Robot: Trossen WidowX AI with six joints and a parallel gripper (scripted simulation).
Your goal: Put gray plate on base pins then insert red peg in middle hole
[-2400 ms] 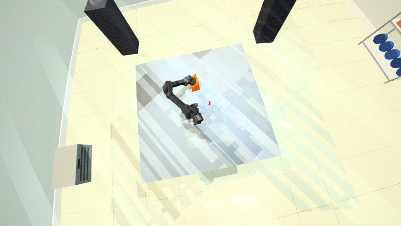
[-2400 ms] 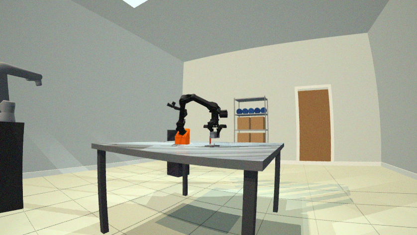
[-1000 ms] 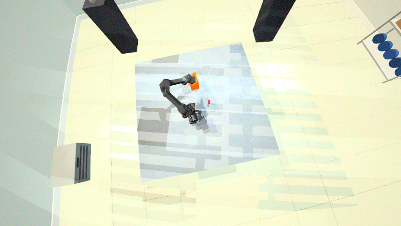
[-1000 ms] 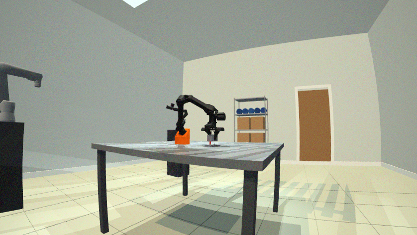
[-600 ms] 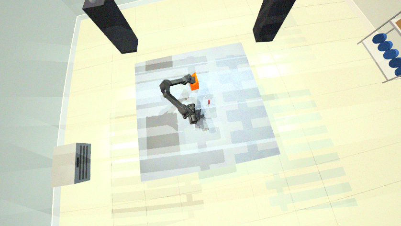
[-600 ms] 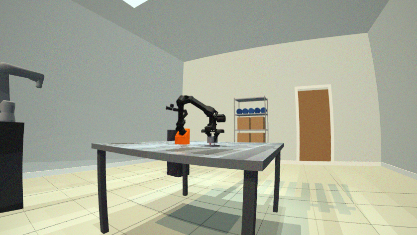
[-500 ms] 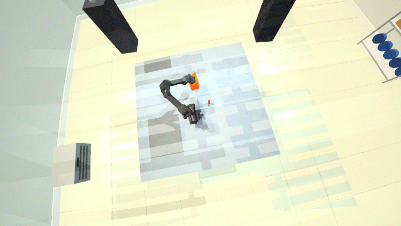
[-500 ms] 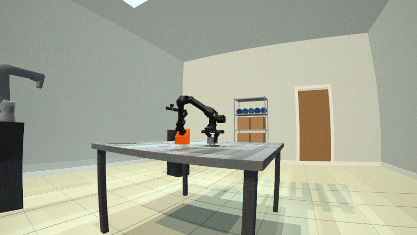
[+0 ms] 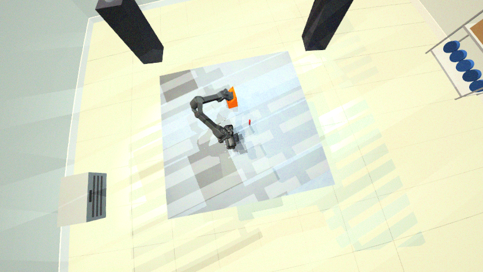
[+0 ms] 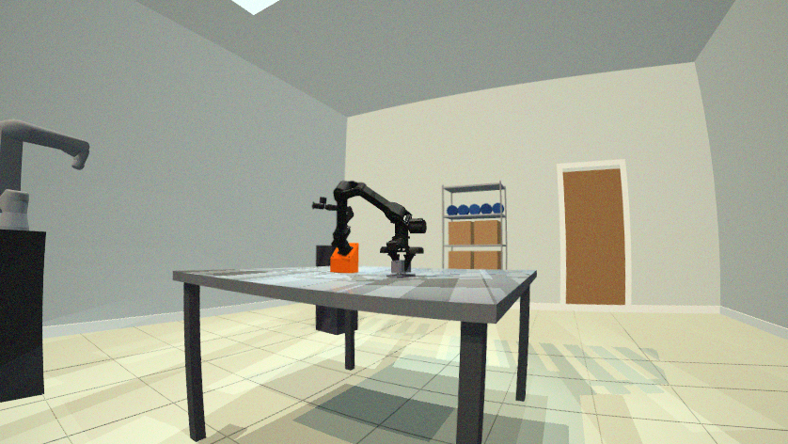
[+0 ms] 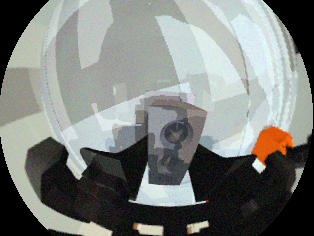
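My gripper tip is now 3 cm below the gray plate. Also, from my gripper tip: red peg: 13 cm behind, 16 cm to the left, 2 cm above.
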